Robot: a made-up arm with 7 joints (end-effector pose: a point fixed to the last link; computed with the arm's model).
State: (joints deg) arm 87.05 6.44 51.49 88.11 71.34 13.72 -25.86
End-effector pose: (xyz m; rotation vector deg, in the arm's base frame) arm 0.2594 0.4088 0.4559 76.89 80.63 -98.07
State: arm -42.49 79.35 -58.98 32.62 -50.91 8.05 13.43
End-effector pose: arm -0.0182 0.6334 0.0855 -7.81 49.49 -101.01
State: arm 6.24 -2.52 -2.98 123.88 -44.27 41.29 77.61
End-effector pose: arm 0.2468 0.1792 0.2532 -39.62 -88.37 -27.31
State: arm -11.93 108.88 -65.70 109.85 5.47 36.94 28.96
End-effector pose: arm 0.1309 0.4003 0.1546 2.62 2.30 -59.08
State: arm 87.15 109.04 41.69 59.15 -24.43 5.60 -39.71
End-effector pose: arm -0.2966 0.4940 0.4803 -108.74 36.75 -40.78
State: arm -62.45 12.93 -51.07 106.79 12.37 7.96 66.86
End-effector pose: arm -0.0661 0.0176 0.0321 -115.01 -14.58 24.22
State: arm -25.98 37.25 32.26 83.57 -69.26 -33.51 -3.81
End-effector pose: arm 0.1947 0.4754 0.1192 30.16 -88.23 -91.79
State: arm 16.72 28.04 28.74 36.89 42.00 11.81 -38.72
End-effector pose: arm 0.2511 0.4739 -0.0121 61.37 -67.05 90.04
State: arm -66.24 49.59 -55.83 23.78 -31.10 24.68 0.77
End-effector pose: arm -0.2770 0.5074 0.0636 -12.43 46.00 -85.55
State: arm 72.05 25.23 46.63 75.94 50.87 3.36 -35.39
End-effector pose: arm 0.2641 0.4905 0.4082 17.22 97.91 -114.88
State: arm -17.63 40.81 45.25 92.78 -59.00 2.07 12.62
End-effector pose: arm 0.1854 0.4821 0.2399 72.85 -78.03 -58.18
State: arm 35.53 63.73 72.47 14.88 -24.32 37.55 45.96
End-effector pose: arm 0.0985 0.6766 0.1853 8.09 -87.10 78.58
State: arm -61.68 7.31 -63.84 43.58 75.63 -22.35 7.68
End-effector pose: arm -0.3572 0.0620 -0.0125 -4.31 -5.15 55.59
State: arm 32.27 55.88 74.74 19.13 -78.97 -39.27 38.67
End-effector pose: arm 0.1329 0.6857 0.1539 32.04 -91.56 -20.68
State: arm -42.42 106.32 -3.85 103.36 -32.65 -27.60 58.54
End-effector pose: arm 0.2947 0.3403 0.1697 -38.00 11.84 -119.57
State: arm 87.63 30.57 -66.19 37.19 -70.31 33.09 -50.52
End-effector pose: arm 0.4770 0.2758 0.3801 -109.48 74.06 75.25
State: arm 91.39 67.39 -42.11 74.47 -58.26 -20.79 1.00
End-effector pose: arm 0.2673 0.4054 0.5474 -94.50 101.89 114.39
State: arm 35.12 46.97 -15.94 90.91 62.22 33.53 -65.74
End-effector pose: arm 0.3460 0.3196 0.2932 43.40 -108.31 50.14
